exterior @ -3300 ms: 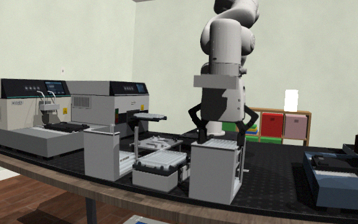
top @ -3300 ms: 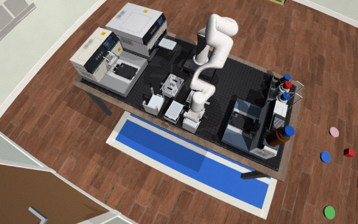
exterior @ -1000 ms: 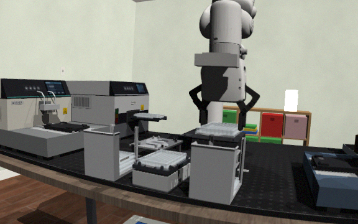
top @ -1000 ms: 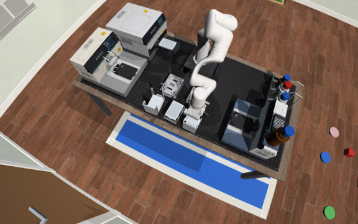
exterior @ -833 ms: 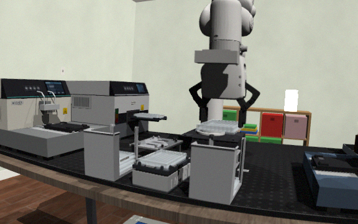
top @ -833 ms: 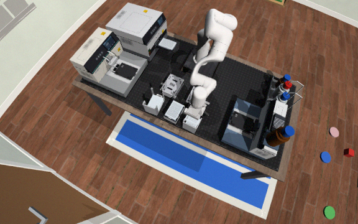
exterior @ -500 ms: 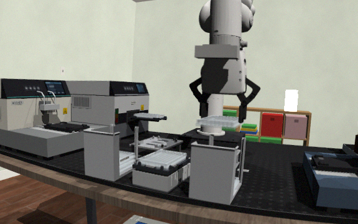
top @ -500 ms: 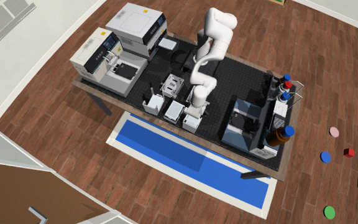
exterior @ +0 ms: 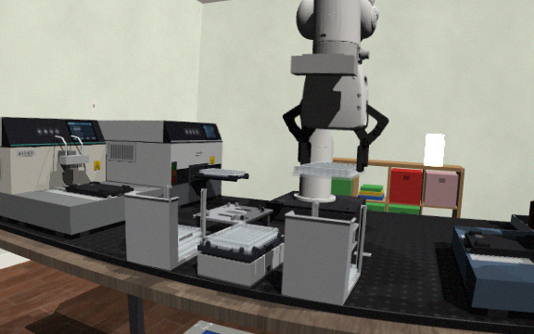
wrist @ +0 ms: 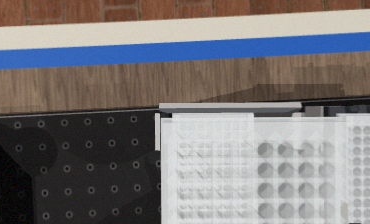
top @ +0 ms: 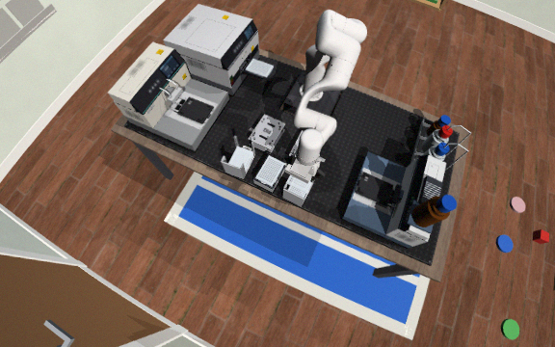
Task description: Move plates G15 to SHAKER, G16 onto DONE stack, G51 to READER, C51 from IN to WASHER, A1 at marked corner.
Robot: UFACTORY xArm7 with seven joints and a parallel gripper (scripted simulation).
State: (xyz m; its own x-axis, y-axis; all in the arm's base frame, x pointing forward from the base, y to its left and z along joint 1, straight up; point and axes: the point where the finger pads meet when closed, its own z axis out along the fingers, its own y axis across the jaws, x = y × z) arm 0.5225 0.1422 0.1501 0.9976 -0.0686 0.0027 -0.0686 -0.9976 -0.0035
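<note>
Now: hand 63 cm to the left of the washer nest, 15 cm past it and 12 cm above it. Also, from my hand: plate C51: 1 cm below; reader's dark tray: 52 cm behind, 44 cm to the right, 10 cm below; DONE label: 31 cm to the right, 20 cm below, 10 cm behind.
</note>
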